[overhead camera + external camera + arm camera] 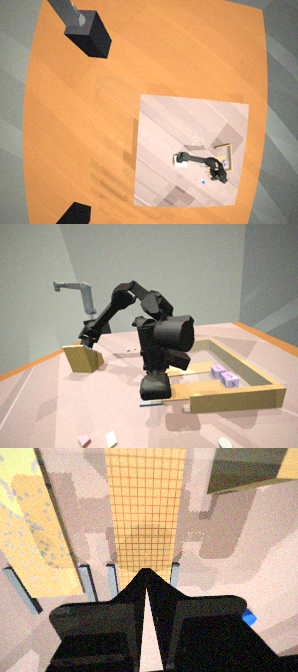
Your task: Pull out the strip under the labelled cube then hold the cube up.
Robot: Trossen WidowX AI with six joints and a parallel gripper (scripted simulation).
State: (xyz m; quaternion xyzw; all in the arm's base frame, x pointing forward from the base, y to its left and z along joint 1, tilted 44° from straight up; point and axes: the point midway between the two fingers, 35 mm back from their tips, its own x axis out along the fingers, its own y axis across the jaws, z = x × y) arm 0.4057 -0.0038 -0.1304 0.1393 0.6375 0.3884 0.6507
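Right now the pink chip is 120 mm behind my gripper tip and 160 mm to the right of it. From my gripper tip the other things lie so: blue disc: 40 mm behind, 170 mm to the right.
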